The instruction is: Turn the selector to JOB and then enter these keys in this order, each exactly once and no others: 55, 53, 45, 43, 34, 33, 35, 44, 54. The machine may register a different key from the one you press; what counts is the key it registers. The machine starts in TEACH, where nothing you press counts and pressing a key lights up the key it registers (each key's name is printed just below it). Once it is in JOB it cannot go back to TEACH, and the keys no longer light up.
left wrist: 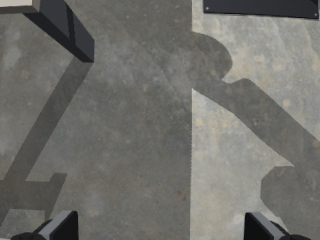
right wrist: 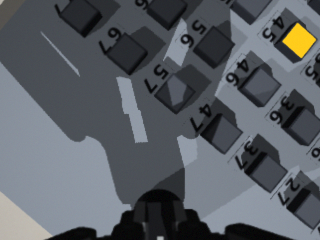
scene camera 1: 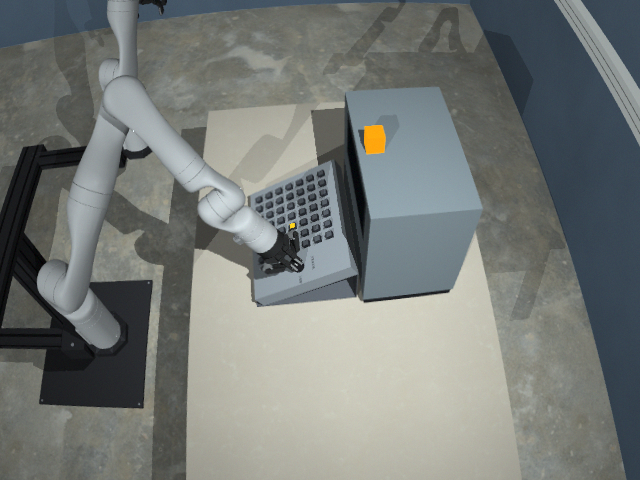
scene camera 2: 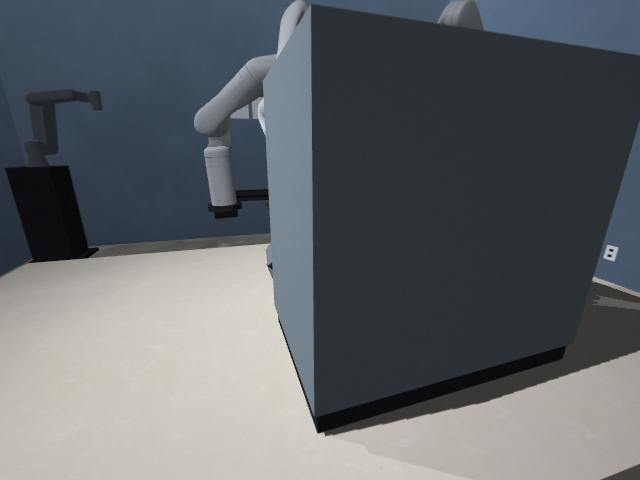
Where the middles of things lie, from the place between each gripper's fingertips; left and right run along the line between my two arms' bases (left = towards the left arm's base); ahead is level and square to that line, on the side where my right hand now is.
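My right hand point(scene camera 1: 298, 266) is 60 mm above the sloped grey key panel point(scene camera 1: 333, 260), 110 mm to the right of it and 20 mm short of it. Relative to my left hand, the panel is 230 mm below, 840 mm to the right and 530 mm ahead.
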